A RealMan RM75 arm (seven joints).
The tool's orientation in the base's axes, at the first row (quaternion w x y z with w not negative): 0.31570 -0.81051 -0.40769 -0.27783
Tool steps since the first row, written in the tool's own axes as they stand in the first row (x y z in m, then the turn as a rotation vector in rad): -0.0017 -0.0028 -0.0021 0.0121 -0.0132 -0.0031; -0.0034 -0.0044 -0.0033 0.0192 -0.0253 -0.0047; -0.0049 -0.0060 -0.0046 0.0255 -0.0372 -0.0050; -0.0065 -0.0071 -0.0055 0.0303 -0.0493 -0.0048; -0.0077 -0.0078 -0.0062 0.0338 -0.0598 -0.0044; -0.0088 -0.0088 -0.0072 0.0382 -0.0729 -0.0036; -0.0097 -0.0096 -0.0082 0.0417 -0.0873 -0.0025; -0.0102 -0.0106 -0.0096 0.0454 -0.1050 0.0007; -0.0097 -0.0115 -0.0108 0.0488 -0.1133 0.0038
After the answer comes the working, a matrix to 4 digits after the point.
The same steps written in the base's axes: -0.0036 -0.0011 0.0010 -0.0054 0.0098 0.0143; -0.0061 -0.0020 0.0010 -0.0122 0.0177 0.0238; -0.0084 -0.0030 0.0012 -0.0190 0.0261 0.0319; -0.0103 -0.0039 0.0010 -0.0266 0.0342 0.0386; -0.0117 -0.0047 0.0008 -0.0335 0.0412 0.0438; -0.0133 -0.0055 0.0009 -0.0421 0.0500 0.0502; -0.0146 -0.0063 0.0012 -0.0521 0.0593 0.0560; -0.0160 -0.0071 0.0020 -0.0644 0.0717 0.0616; -0.0167 -0.0073 0.0034 -0.0690 0.0795 0.0644
The tool's axes in the first row as the columns of a matrix, in the base's axes (rounded; the answer above uses it unrounded):
0.5132 0.8363 0.1930
0.4855 -0.4682 0.7383
0.7078 -0.2852 -0.6463

